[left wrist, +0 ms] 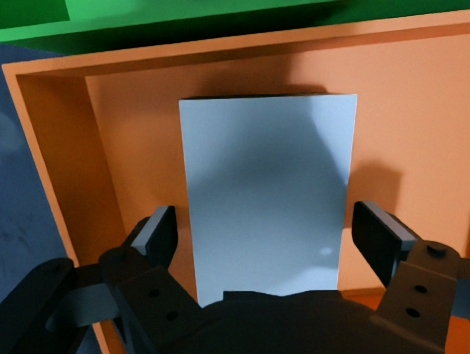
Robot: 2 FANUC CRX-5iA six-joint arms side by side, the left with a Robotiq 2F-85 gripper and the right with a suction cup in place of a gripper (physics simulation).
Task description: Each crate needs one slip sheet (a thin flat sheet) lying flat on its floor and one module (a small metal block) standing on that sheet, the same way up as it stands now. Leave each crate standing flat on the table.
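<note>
An orange crate [235, 43] fills most of the left wrist view, its rim running along the left and top. A pale blue-grey block with a flat, smooth face [265, 160], which looks like the module, is inside the crate, with a thin dark edge along its top side. The left gripper's [265, 212] two fingers are open, one at each side of the block, with a narrow gap to it on both sides. The gripper body hides the block's lower end. Whether a slip sheet lies under the block cannot be told. The right arm's suction cup does not show.
A green crate [150, 19] lies along the top of the view, close beside the orange crate's far wall. A dark blue surface [22, 210] shows to the left of the orange crate. A brighter orange-red patch [457, 332] shows at the lower right corner.
</note>
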